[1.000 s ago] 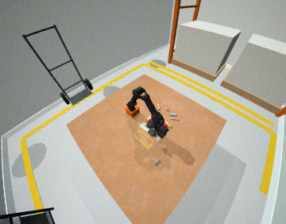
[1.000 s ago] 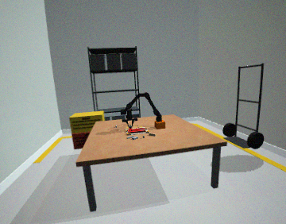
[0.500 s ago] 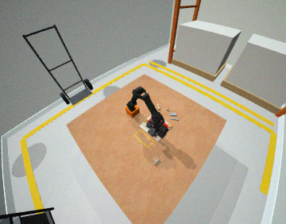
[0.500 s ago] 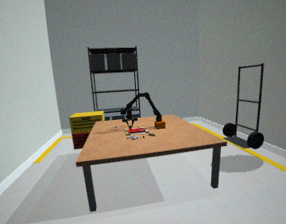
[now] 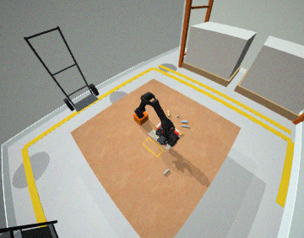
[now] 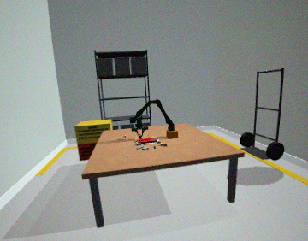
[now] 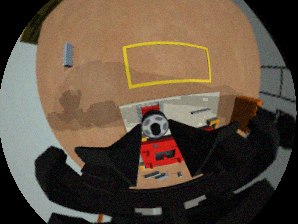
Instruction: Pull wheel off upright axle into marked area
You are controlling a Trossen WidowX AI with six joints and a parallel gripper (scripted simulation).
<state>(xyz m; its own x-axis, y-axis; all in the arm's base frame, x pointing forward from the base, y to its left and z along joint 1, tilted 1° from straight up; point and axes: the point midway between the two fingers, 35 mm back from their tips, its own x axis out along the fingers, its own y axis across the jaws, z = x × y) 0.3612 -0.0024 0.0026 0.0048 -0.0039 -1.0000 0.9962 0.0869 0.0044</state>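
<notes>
Now: the small wheel right at my gripper tip. Round my gripper tip: light plate 9 cm to the left, 7 cm behind, 3 cm below.
</notes>
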